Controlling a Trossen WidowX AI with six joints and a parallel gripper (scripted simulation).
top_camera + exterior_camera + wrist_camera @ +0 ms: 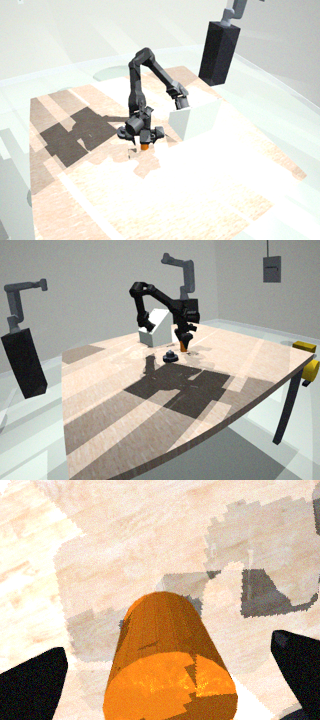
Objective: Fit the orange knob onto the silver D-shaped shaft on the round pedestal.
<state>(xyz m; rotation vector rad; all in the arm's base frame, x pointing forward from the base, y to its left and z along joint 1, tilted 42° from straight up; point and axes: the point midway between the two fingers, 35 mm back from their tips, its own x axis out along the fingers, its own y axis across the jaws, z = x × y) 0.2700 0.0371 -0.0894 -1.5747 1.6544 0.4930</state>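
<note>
My gripper tip is now 20 mm below the orange knob. From my gripper tip the other things lie so: round pedestal: 130 mm to the right, 60 mm ahead.
</note>
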